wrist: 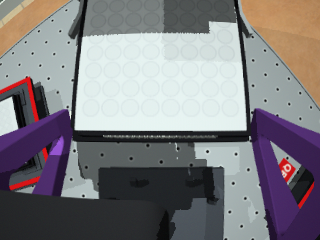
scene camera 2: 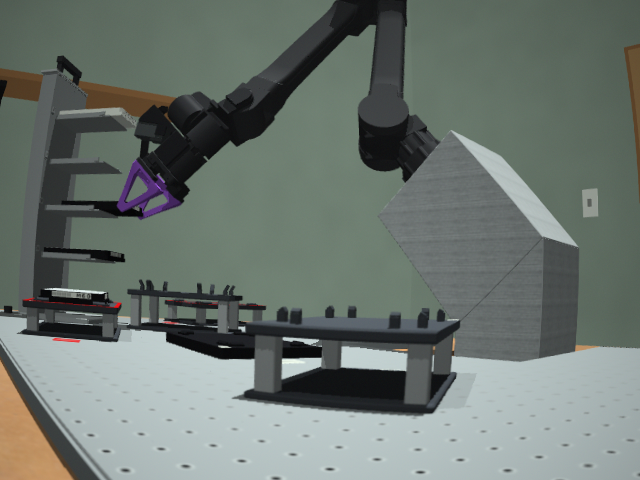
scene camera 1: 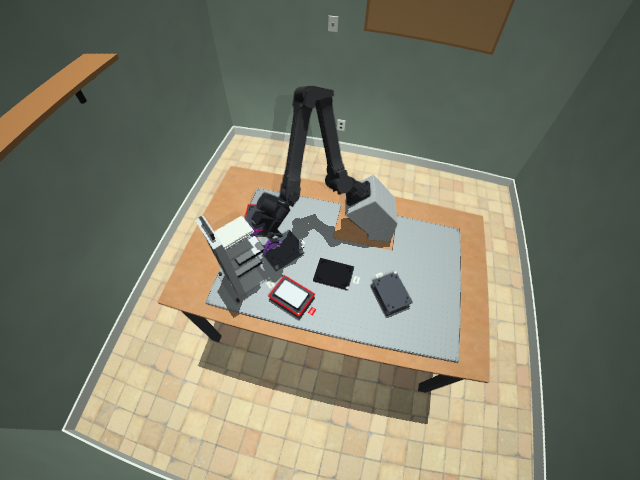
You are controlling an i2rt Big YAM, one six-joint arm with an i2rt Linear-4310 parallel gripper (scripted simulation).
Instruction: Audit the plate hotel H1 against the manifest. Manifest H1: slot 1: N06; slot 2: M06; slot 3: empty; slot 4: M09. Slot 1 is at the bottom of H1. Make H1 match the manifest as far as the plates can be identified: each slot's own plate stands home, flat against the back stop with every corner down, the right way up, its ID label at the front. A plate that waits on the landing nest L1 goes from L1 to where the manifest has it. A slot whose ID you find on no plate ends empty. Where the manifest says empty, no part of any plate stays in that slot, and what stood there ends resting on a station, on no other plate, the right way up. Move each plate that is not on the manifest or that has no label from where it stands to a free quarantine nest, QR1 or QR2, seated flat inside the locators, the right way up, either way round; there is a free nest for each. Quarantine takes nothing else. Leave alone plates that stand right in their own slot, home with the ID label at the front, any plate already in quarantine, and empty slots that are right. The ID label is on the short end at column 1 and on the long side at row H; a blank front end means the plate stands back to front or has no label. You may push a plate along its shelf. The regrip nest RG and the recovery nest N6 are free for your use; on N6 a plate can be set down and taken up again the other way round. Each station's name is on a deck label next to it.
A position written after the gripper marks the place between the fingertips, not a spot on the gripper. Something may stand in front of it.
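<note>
Scene camera 2 shows the gripper (scene camera 2: pixel 128 213) together with a shelf (scene camera 2: pixel 101 123) and a flat black nest (scene camera 2: pixel 205 343). In the wrist view, the gripper (wrist: pixel 161 119) is visible again.
</note>
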